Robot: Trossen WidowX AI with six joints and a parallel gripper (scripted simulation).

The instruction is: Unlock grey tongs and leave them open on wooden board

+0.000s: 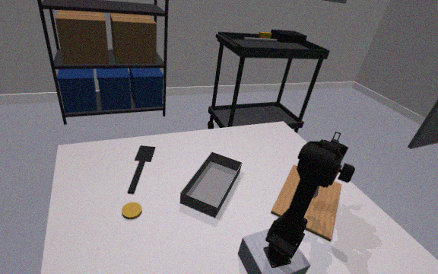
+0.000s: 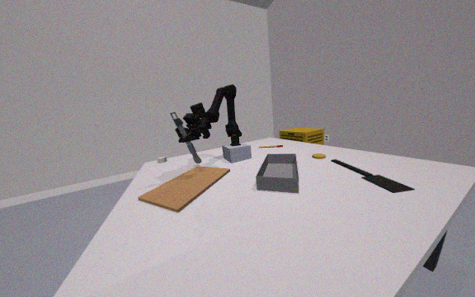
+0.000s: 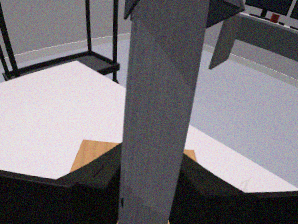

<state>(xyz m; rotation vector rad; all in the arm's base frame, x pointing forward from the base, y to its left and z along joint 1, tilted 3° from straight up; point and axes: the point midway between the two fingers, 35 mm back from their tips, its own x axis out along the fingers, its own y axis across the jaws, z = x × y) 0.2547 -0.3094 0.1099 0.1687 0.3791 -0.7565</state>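
Right now the wooden board is 10 mm behind my gripper tip, 10 mm to the left of it and 200 mm below it. The rest, counted from my gripper tip: black spatula 310 mm ahead, 700 mm to the left, 210 mm below; roasting tin 130 mm ahead, 410 mm to the left, 180 mm below; yellow disc 40 mm ahead, 750 mm to the left, 200 mm below.
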